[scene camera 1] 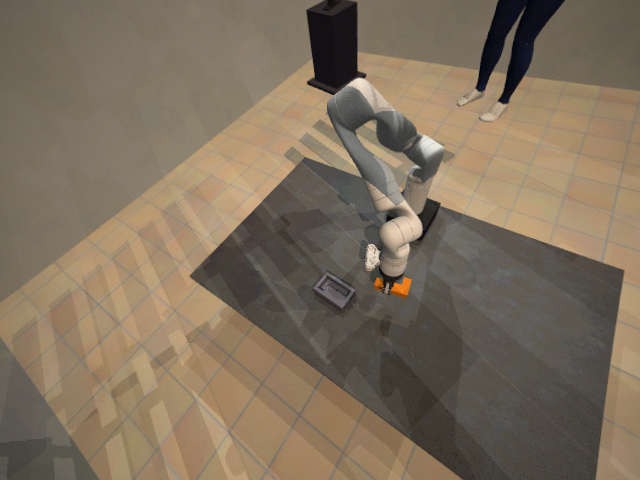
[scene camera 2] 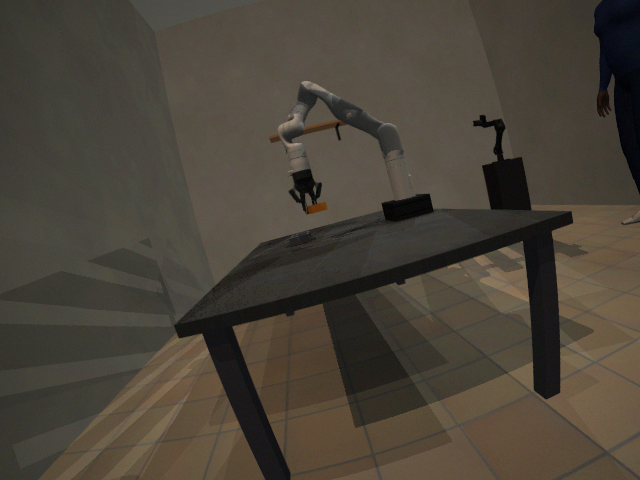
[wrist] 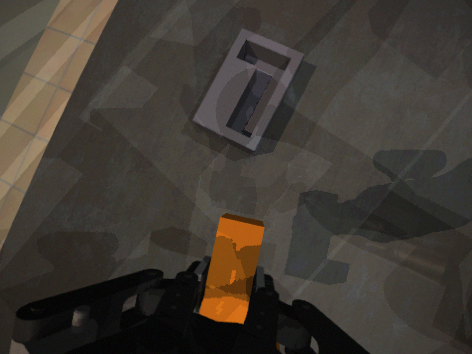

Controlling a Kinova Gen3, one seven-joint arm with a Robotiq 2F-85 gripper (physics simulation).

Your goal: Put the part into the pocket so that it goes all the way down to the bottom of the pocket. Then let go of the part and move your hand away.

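Where they show: gripper, fingertip midpoint: (scene camera 1: 387,287) (wrist: 232,273); arm's base, link origin: (scene camera 1: 412,206) (scene camera 2: 404,198).
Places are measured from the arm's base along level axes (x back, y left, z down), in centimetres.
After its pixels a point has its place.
The orange part (scene camera 1: 403,287) {x -36.1, y 20.7, z -6.9 cm} (scene camera 2: 317,208) {x -35.4, y 22.3, z -5.3 cm} (wrist: 235,250) {x -39.7, y 14.3, z -6.9 cm} is between the fingers of my gripper (scene camera 1: 387,288) {x -38.8, y 16.5, z -4.7 cm} (scene camera 2: 310,205) {x -38.8, y 16.5, z -4.7 cm} (wrist: 232,273) {x -38.8, y 16.5, z -4.7 cm}, which is shut on it. In scene camera 2 the part hangs clear above the table. In the wrist view its long bar points up the picture, and the fingers and palm hide part of its shape. The grey block with the pocket (scene camera 1: 328,299) {x -53.4, y 1.0, z 4.9 cm} (scene camera 2: 300,238) {x -47.8, y 6.8, z 5.5 cm} (wrist: 220,100) {x -51.0, y 3.2, z 4.3 cm} lies on the table, left of the part in scene camera 1 and beyond it in the wrist view. Its L-shaped pocket is open at the top, turned at an angle to the part's bar.
The dark table (scene camera 1: 496,330) {x -21.8, y 49.9, z 7.9 cm} (scene camera 2: 361,258) {x -22.9, y 63.7, z 7.9 cm} bears the block and the arm's black base (scene camera 1: 430,219) {x -0.8, y 9.5, z 0.3 cm} (scene camera 2: 408,207) {x -0.9, y 9.8, z 3.5 cm}. The table edge runs left of the block in the wrist view. A black pedestal (scene camera 1: 333,46) (scene camera 2: 506,183) and a person (scene camera 1: 516,46) (scene camera 2: 622,56) stand beyond the table.
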